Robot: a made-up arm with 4 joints.
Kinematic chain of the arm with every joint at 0, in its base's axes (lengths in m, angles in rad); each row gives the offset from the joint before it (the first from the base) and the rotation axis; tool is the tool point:
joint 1: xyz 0 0 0.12 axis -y
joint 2: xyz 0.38 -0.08 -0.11 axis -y
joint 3: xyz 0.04 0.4 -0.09 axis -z
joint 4: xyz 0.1 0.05 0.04 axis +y
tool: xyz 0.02 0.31 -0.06
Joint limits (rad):
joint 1: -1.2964..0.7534
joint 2: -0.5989..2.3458
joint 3: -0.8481..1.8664
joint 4: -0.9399..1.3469
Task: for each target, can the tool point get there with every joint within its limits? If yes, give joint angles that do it. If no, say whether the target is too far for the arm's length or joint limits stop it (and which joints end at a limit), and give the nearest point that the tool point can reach.
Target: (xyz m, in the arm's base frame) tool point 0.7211 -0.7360 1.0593
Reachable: no: too far | nearest point 0.5029 0.0618 0.6099 | short by 0.941 m
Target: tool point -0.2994 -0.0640 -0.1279
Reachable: no: joint limits stop it (at a limit: joint 1, joint 2, joint 3) | nearest point -0.2006 0.0756 -0.5698 | short by 0.474 m
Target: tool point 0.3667 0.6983 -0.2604
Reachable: yes | joints -0.5731 0.8622 -0.2247 -0.0432
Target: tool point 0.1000 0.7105 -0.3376
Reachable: yes | joints -0.9684 0.4913 -0.4640 -0.6757
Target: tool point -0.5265 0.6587 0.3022
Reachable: no: joint limits stop it (at a limit: joint 1, joint 2, joint 4) | nearest point -0.0496 0.4676 0.3861 | short by 0.521 m
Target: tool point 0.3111 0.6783 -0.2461
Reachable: yes | joints -0.3482 0.8422 -0.5826 0.2461
